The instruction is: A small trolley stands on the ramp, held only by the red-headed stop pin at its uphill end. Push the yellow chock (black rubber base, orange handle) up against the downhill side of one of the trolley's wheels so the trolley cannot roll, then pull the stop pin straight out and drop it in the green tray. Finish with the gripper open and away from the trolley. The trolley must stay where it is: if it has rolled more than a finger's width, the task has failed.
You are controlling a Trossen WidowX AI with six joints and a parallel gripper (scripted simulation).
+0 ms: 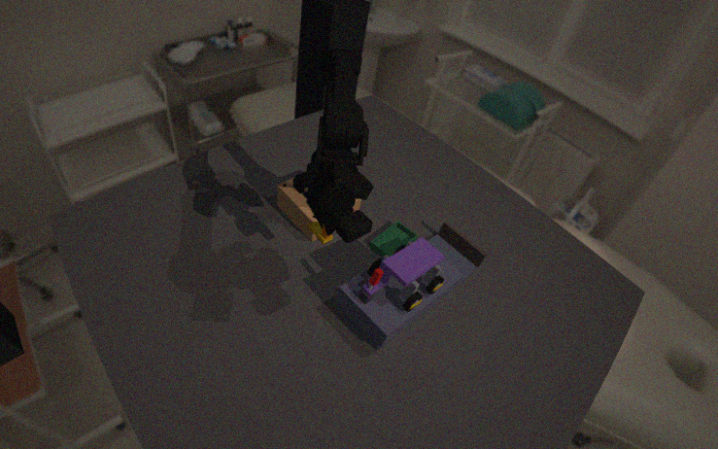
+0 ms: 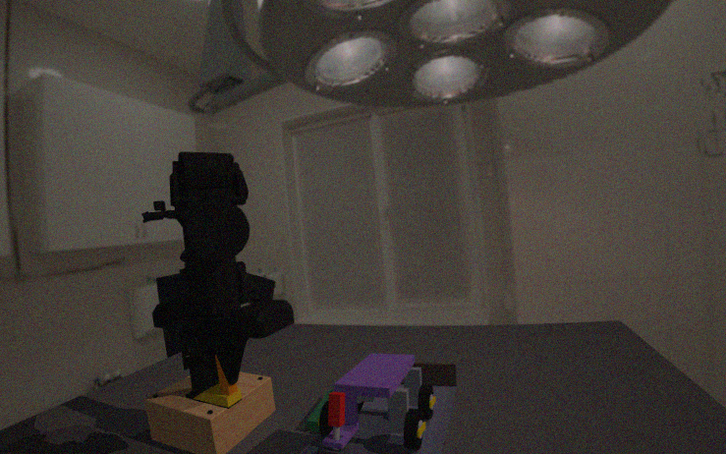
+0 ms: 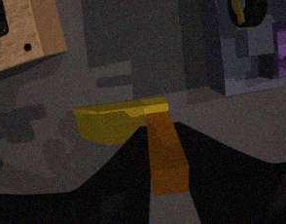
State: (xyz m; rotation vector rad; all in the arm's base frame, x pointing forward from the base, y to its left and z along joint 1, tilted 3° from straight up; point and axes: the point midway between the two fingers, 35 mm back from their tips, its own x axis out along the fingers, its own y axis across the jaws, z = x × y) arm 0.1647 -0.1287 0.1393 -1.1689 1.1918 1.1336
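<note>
The red-headed stop pin is 14 cm ahead of my gripper tip, 5 cm below it and 1 cm to the left of it. The rest, counted from my gripper tip: yellow chock (2 cm behind, 1 cm below); then purple trolley (16 cm ahead, 11 cm to the left, 6 cm below); then ramp (16 cm ahead, 13 cm below, 12 cm to the left).
</note>
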